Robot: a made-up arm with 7 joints.
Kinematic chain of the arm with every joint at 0, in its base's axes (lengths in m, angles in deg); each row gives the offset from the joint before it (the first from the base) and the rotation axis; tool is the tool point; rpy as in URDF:
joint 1: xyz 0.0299 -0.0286 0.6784 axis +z
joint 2: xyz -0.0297 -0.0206 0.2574 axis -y
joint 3: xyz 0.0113 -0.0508 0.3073 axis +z
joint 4: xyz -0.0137 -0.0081 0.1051 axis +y
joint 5: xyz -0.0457 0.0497 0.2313 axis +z
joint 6: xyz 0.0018 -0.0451 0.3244 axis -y
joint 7: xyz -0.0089 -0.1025 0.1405 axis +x
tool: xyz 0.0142 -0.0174 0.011 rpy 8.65 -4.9 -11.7
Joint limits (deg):
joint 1: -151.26..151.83
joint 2: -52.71..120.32
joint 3: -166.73..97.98
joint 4: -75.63..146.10
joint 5: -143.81..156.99
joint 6: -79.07..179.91
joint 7: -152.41..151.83
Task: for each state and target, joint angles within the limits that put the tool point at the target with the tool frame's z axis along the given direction. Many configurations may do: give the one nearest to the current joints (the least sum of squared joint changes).
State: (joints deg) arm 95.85 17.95 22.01 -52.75 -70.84 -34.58 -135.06
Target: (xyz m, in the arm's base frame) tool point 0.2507 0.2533 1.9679 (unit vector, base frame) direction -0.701 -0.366 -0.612
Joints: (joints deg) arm 110.87 -26.60 30.35 -18.65 -62.85 -18.09 -152.41
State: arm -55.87 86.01 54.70 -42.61 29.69 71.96 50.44
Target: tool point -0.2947 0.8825 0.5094 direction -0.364 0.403 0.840
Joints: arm -93.48 111.84 45.17 -19.12 27.52 70.98 78.46
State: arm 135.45 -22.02 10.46 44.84 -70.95 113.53 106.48
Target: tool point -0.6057 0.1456 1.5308 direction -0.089 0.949 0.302
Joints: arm 151.83 -33.09 28.21 58.89 -67.82 117.29 118.32
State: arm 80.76 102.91 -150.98 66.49 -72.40 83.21 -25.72
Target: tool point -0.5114 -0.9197 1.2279 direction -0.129 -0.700 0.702
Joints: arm 45.57 53.66 -156.15 57.47 -44.19 55.99 4.92
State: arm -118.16 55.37 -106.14 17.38 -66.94 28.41 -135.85
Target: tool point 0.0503 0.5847 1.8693 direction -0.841 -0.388 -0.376
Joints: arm -95.08 36.45 -97.66 15.49 -57.87 52.33 -122.72
